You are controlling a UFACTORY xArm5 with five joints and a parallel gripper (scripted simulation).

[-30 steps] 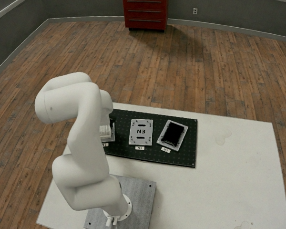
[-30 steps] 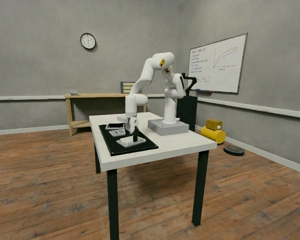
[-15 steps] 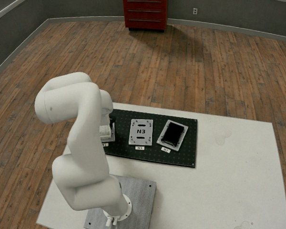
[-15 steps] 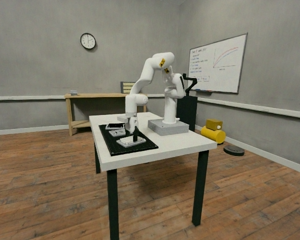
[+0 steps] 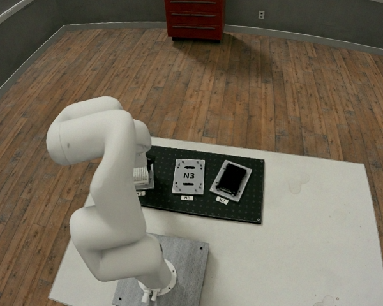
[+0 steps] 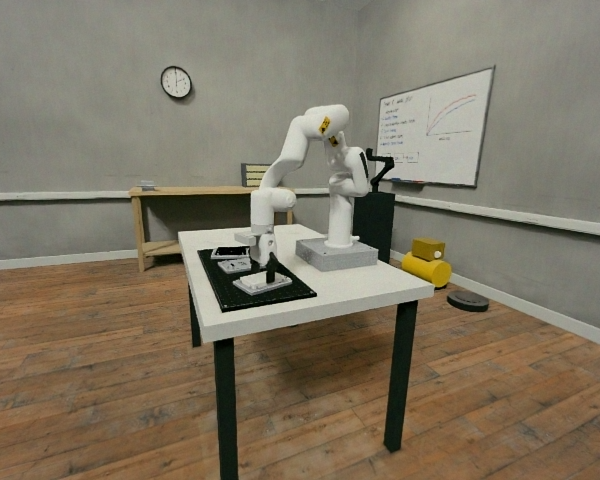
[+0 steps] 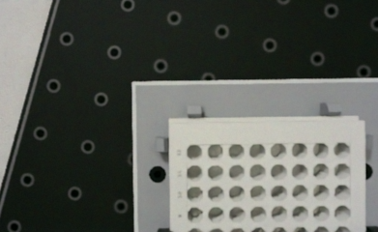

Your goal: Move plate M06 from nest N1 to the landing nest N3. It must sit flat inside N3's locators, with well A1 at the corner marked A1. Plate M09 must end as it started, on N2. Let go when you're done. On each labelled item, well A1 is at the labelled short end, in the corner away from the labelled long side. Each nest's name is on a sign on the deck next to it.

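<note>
Right now my hand is 1 cm above the white plate M06. Round my hand: nest N1 (2 cm below); then nest N3 (2 cm ahead, 21 cm to the right, 2 cm below); then black plate M09 (4 cm ahead, 38 cm to the right, 1 cm below).
</note>
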